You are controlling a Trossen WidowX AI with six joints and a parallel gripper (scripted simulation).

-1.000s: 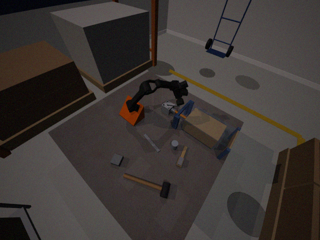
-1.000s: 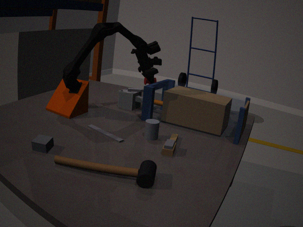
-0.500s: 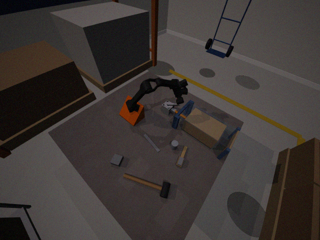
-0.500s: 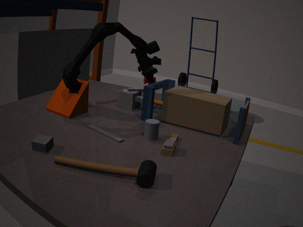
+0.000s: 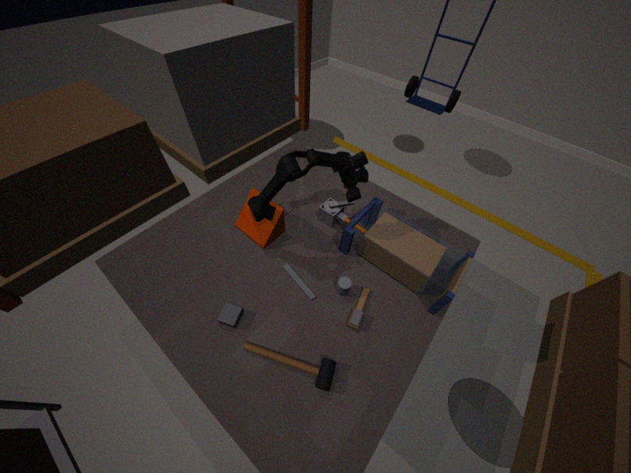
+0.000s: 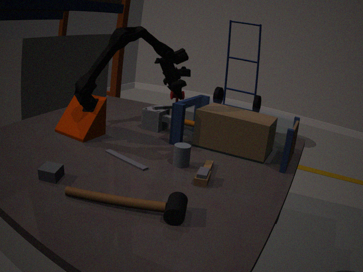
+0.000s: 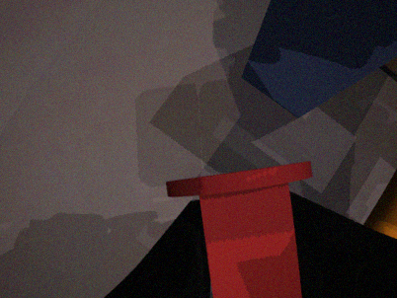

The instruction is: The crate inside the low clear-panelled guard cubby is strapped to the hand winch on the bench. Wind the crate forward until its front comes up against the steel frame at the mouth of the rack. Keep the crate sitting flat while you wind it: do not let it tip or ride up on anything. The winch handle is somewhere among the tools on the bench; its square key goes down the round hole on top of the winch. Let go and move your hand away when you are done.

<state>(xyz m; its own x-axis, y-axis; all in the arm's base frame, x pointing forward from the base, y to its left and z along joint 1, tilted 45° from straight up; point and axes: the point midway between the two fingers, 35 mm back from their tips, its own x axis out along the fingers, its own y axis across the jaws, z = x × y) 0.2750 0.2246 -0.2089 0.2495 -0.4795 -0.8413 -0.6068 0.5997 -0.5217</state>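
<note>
The grey winch is 10 cm below my gripper tip, 9 cm to the right of it and 9 cm behind it. The rest, counted from my gripper tip: flat grey bar: 47 cm to the right, 13 cm below; red knob: 1 cm to the right, 1 cm behind; small wooden tool: 44 cm to the right, 27 cm ahead, 11 cm below.
</note>
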